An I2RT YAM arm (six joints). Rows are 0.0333 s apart.
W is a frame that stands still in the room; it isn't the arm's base.
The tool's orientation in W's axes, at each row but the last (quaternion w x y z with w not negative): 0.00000 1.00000 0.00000 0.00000; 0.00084 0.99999 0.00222 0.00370; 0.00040 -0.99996 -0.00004 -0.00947; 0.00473 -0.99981 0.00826 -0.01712; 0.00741 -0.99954 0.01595 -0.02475; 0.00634 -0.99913 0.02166 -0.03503; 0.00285 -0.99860 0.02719 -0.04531; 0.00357 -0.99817 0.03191 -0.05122; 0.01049 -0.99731 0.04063 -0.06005; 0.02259 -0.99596 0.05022 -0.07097; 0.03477 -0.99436 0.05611 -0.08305
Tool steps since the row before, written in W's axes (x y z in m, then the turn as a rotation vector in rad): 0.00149 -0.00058 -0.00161 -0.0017 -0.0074 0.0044; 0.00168 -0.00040 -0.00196 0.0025 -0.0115 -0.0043; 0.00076 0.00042 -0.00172 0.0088 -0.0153 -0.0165; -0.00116 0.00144 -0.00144 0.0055 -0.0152 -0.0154; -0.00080 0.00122 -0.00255 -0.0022 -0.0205 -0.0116; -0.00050 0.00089 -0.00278 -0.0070 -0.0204 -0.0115; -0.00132 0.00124 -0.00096 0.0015 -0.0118 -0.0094; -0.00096 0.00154 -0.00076 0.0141 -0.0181 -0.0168; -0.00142 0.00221 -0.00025 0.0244 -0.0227 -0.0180; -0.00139 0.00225 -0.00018 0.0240 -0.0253 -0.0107; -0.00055 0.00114 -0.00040 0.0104 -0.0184 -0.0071
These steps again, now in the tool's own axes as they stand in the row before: 0.00149 0.00058 0.00161 -0.0017 0.0074 -0.0044; 0.00166 0.00040 0.00197 0.0024 0.0115 0.0043; 0.00073 -0.00042 0.00173 0.0085 0.0153 0.0167; -0.00123 -0.00141 0.00141 0.0052 0.0153 0.0154; -0.00096 -0.00115 0.00252 -0.0021 0.0207 0.0112; -0.00073 -0.00083 0.00275 -0.0069 0.0208 0.0108; -0.00147 -0.00116 0.00084 0.0013 0.0118 0.0095; -0.00113 -0.00147 0.00066 0.0134 0.0173 0.0181; -0.00162 -0.00208 0.00011 0.0239 0.0211 0.0204; -0.00163 -0.00209 0.00006 0.0248 0.0234 0.0131; -0.00074 -0.00104 0.00037 0.0112 0.0177 0.0076
